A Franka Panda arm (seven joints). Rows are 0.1 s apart.
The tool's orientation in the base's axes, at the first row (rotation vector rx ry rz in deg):
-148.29, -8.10, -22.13
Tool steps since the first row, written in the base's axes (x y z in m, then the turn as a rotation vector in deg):
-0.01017, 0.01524, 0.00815, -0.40, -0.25, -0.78
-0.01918, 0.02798, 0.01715, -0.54, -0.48, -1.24
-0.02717, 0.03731, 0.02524, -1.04, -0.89, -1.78
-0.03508, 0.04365, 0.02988, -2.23, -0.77, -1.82
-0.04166, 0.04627, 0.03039, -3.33, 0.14, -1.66
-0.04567, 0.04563, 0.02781, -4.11, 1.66, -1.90
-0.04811, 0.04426, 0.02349, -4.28, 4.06, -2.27
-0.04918, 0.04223, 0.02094, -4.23, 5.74, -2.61
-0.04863, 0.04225, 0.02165, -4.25, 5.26, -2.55
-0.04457, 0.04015, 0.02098, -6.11, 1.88, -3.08
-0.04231, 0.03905, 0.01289, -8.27, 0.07, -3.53
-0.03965, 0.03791, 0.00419, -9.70, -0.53, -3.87
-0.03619, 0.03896, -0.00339, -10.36, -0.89, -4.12
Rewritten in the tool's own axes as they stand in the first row. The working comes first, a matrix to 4 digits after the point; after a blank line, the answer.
The tool's axes in the first row as the columns of a matrix, in the base's axes (used below as rounded here):
0.9540, 0.1728, 0.2450
0.0261, -0.8619, 0.5064
0.2987, -0.4767, -0.8268

-0.00687, -0.01878, -0.00151, -0.62, 0.52, 0.42
-0.01244, -0.03561, -0.00471, -0.90, 0.91, 0.65
-0.01741, -0.04888, -0.00863, -1.55, 1.44, 0.77
-0.02340, -0.05793, -0.01120, -2.69, 1.15, 0.57
-0.02946, -0.06157, -0.01190, -3.67, 0.10, 0.63
-0.03407, -0.06048, -0.01108, -4.45, -1.24, 1.40
-0.03773, -0.05766, -0.00880, -4.66, -3.16, 2.88
-0.03956, -0.05488, -0.00798, -4.67, -4.43, 4.03
-0.03882, -0.05514, -0.00842, -4.68, -4.05, 3.73
-0.03521, -0.05231, -0.00793, -6.70, -1.21, 2.00
-0.03549, -0.04711, -0.00125, -8.94, 0.19, 0.93
-0.03559, -0.04152, 0.00602, -10.42, 0.63, 0.55
-0.03452, -0.03822, 0.01367, -11.14, 0.94, 0.42

